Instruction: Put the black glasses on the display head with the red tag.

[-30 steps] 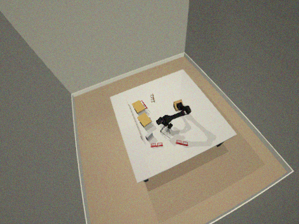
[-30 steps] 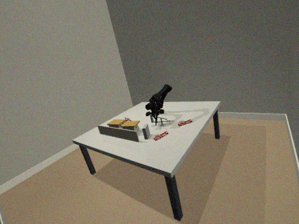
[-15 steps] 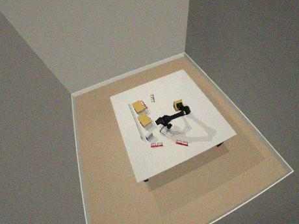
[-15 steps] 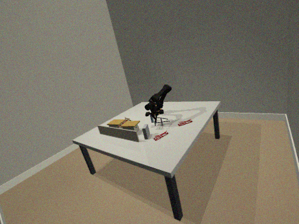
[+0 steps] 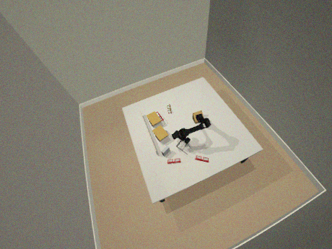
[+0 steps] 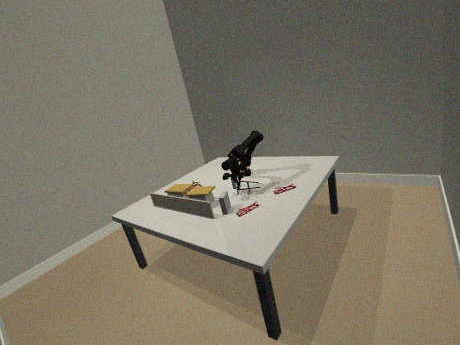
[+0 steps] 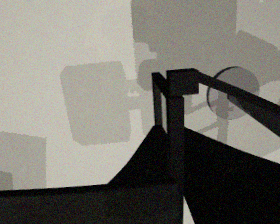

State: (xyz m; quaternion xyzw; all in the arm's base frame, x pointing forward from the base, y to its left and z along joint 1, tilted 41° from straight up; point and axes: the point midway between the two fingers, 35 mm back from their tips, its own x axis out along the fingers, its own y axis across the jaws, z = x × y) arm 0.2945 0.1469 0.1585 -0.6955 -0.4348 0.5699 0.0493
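Now: the upright post 3 cm behind my gripper tip, 5 cm to the left of it and 3 cm below it. Also, from my gripper tip: grey block: 21 cm ahead, 6 cm to the left; then pale blue piece: 6 cm behind, 11 cm to the right, 1 cm below; then long base: 34 cm ahead, 25 cm to the right.
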